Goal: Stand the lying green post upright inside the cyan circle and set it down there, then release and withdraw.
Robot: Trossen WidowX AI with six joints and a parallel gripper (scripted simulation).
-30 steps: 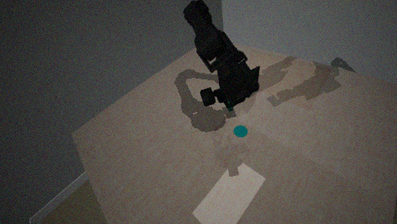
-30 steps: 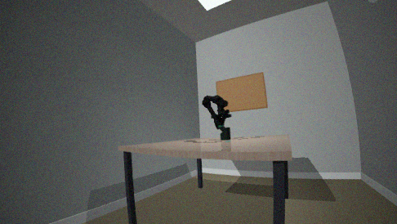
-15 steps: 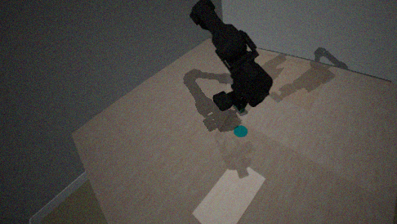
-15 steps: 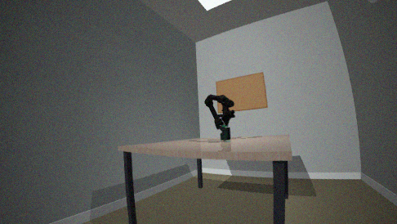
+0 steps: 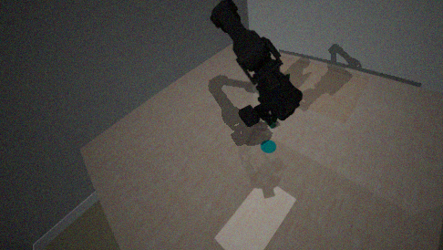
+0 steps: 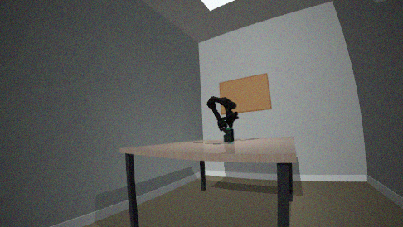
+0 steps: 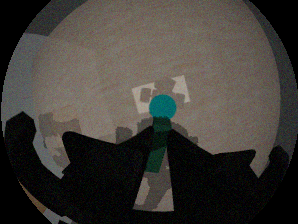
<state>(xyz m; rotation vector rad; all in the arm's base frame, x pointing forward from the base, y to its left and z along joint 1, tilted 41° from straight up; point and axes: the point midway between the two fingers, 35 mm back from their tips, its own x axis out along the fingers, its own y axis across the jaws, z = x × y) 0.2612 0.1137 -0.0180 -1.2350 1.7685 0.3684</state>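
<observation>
Right now the cyan circle is 10 mm to the right of my gripper tip and 140 mm below it. Also, from my gripper tip: green post (10 mm behind, 20 mm to the right).
</observation>
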